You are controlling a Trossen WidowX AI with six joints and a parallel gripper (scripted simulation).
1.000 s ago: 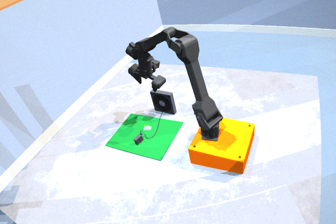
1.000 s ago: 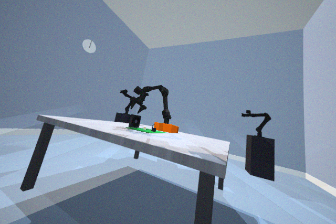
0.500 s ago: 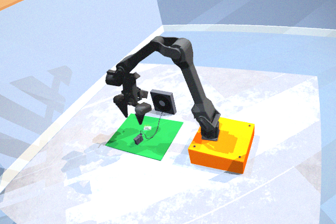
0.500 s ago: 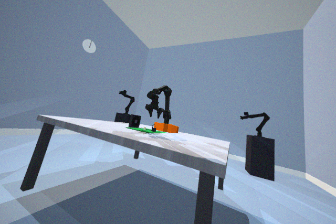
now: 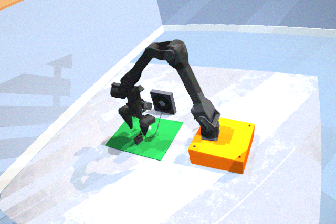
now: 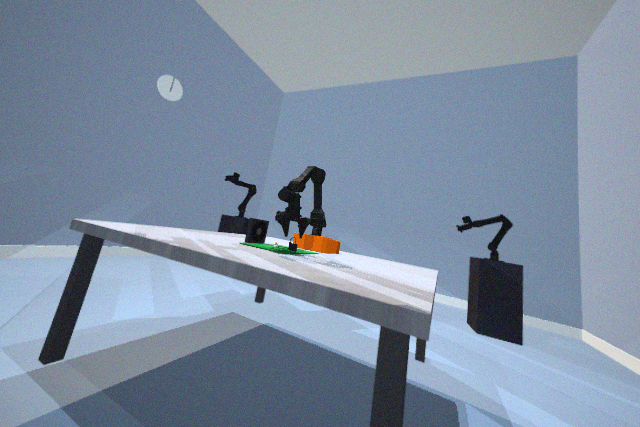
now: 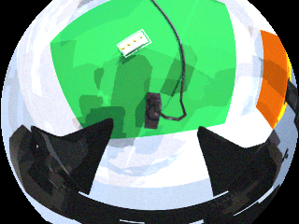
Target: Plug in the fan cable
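Now: the black plug 10 mm ahead of my gripper tip, 10 mm to the left of it and 40 mm below it. Also, from my gripper tip: green board 10 mm ahead, 40 mm to the right, 70 mm below; dark square fan 40 mm behind, 220 mm to the right.
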